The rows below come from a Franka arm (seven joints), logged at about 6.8 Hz.
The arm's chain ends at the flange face. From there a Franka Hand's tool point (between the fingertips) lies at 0.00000 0.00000 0.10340 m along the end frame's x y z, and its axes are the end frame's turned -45 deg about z.
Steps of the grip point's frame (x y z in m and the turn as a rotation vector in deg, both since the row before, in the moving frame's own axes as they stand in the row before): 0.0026, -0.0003, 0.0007, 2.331, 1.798, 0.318; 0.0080, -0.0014, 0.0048, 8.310, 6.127, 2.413; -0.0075, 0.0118, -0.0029, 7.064, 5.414, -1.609; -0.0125, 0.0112, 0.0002, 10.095, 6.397, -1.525; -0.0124, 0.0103, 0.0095, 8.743, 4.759, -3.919; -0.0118, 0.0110, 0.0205, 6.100, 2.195, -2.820; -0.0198, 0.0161, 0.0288, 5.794, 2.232, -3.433
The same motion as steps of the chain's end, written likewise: 0.0023, 0.0032, 0.0008, 2.920, -0.377, 0.318; 0.0070, 0.0117, 0.0065, 10.209, -1.544, 2.413; 0.0054, 0.0295, -0.0017, 8.823, -1.167, -1.609; 0.0040, 0.0376, 0.0024, 11.662, -2.615, -1.525; 0.0042, 0.0330, 0.0111, 9.547, -2.817, -3.919; 0.0047, 0.0266, 0.0212, 5.865, -2.761, -2.820; 0.0022, 0.0355, 0.0294, 5.675, -2.519, -3.433
